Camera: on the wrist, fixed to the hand. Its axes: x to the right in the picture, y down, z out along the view.
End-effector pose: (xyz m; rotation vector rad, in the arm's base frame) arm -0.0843 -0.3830 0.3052 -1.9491 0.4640 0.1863
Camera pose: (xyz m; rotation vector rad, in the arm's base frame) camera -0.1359 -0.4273 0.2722 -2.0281 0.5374 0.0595
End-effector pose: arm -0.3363 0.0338 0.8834 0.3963 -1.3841 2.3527
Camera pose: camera -0.3445 0.0277 0.8085 0.2268 -1.3764 2.2775
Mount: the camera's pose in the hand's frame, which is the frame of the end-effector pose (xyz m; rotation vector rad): -0.0256 0.0642 -0.0306 -0.0567 0.1346 -0.0147
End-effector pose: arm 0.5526 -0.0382 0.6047 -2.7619 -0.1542 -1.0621
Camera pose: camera 0.5239 -0.1081 0.6016 -2.7308 -0.1281 -1.2705
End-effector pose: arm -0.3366 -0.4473 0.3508 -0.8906 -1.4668 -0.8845
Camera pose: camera -0.2640 -0.4486 0.3299 -0.8463 -1.3394 -0.9823
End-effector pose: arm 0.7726 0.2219 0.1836 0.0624 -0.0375 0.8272
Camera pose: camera 0.7083 0.2486 0.1542 -0.0464 0.0662 0.8135
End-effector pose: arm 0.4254 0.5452 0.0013 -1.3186 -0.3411 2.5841
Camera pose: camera 0.4593 0.4799 -0.0161 -1.4944 -0.4010 2.4746
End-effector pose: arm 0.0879 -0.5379 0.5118 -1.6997 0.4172 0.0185
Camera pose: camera 0.0390 -0.5677 0.4624 -1.7657 0.5085 -0.0961
